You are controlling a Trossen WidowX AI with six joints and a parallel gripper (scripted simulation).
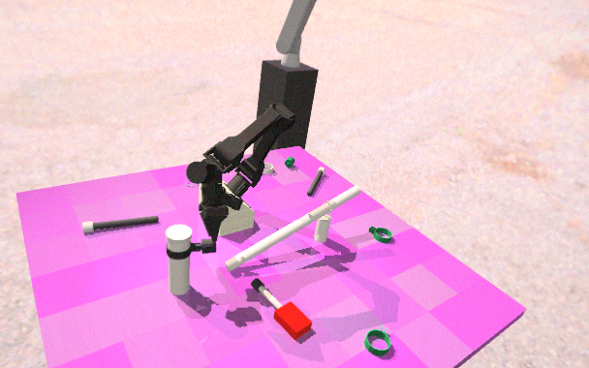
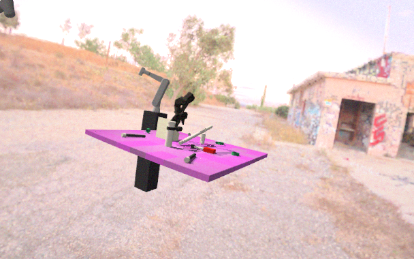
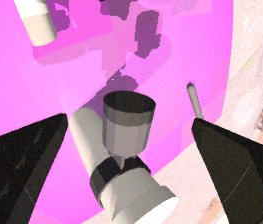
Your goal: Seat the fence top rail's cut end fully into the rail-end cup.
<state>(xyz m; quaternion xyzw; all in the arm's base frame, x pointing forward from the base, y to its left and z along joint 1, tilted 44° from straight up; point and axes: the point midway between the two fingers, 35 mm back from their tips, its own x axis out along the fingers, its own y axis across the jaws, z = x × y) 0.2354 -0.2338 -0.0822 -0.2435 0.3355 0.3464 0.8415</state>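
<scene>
My gripper tip is 20 mm to the left of the rail-end cup and 20 mm above it. From my gripper tip the other things lie so: small white post: 450 mm to the left, 60 mm below, 10 mm ahead; red-handled tool: 170 mm ahead, 150 mm below, 110 mm to the left.
</scene>
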